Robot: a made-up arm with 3 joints.
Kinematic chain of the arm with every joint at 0, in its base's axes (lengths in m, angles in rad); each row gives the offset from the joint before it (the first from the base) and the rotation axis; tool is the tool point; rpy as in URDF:
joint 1: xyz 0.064 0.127 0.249 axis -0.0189 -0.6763 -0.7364
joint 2: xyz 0.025 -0.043 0 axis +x
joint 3: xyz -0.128 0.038 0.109 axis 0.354 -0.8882 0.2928
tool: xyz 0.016 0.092 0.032 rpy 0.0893 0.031 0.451
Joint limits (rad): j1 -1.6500..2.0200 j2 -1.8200..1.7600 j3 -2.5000..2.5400
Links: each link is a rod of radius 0.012 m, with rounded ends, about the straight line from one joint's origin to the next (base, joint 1, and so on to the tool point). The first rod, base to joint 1, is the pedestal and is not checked.
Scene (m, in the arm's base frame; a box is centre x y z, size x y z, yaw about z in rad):
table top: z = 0
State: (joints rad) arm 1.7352 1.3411 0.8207
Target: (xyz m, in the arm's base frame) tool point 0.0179 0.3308 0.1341
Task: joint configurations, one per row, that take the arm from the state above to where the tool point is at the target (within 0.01 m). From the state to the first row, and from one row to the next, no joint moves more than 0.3 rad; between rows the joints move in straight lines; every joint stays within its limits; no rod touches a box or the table.
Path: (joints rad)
1: 1.7761 1.2172 1.0792
2: 1.8171 1.0933 1.3377
3: 1.8580 0.9694 1.5962
4: 1.8989 0.8456 1.8548
5: 1.9399 0.7217 2.1133

